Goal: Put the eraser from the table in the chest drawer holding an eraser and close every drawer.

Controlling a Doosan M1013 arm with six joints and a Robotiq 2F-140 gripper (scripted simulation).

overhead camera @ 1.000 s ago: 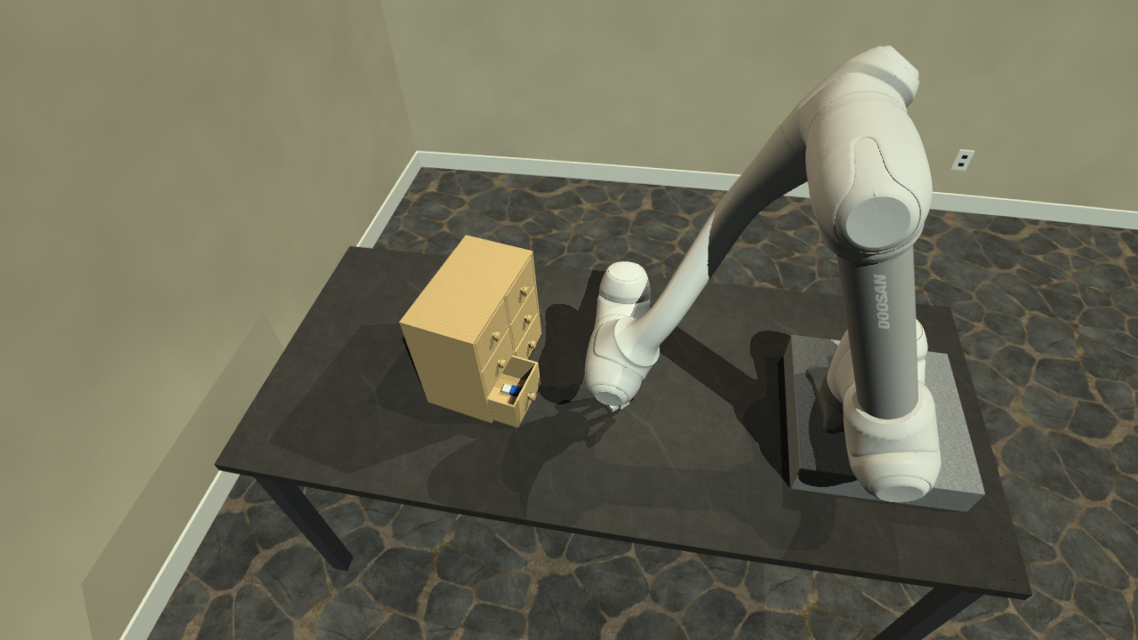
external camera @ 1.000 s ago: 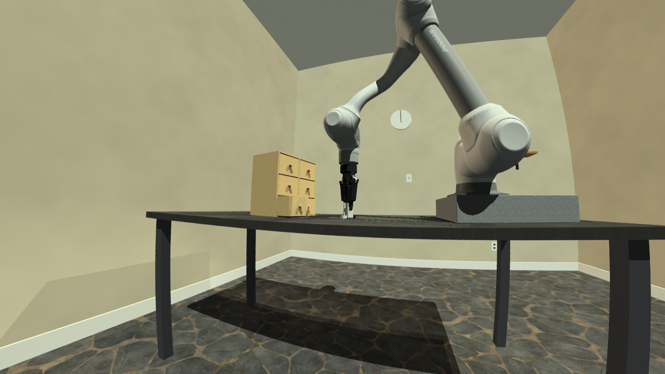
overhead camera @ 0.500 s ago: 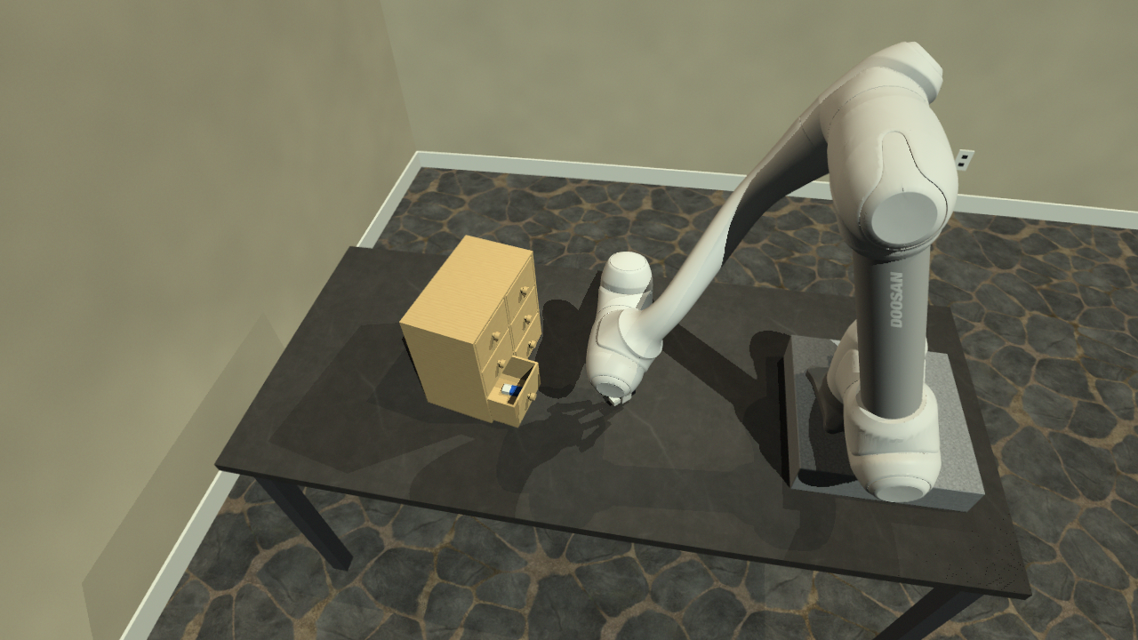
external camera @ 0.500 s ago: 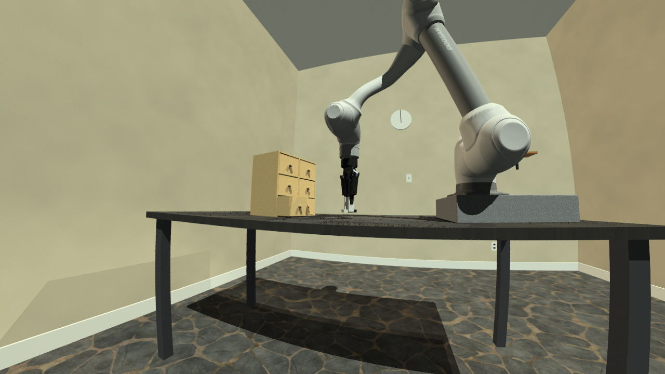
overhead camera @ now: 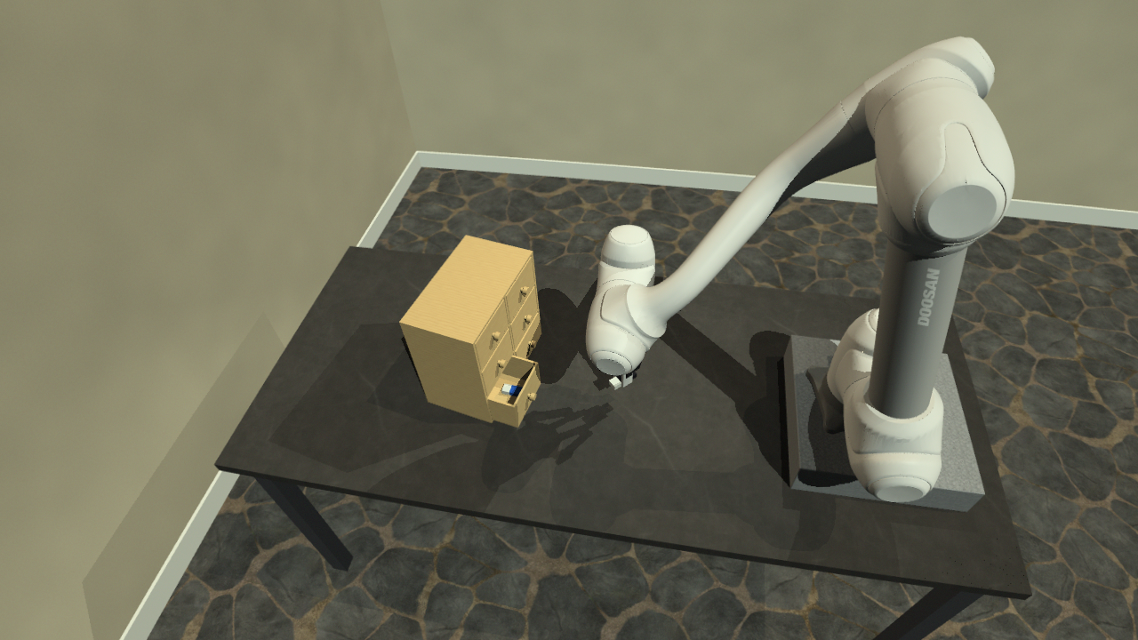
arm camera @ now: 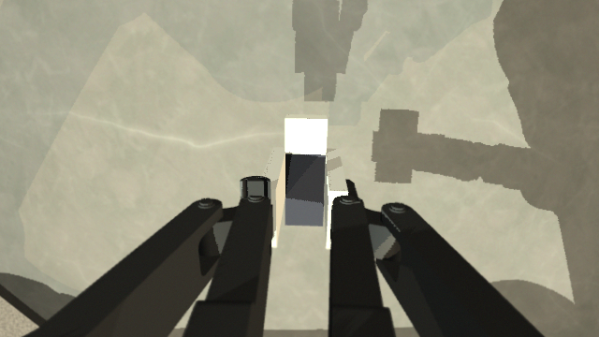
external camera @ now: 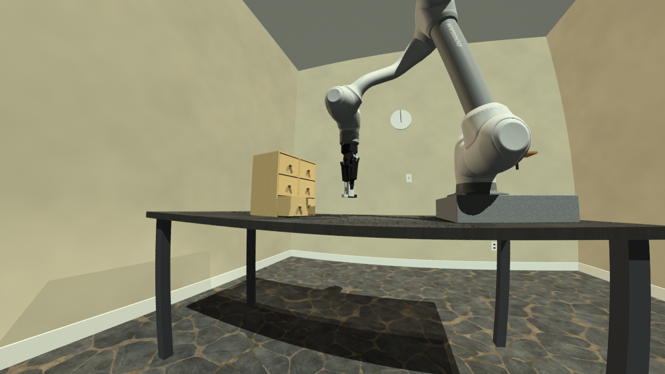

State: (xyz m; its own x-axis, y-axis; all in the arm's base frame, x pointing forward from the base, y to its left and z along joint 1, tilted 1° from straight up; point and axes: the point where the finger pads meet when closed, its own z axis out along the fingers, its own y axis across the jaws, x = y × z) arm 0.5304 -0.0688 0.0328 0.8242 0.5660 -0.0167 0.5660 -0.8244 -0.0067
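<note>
Right now my hand is 27 cm short of the blue eraser, 3 cm to the left of it and 11 cm above it.
</note>
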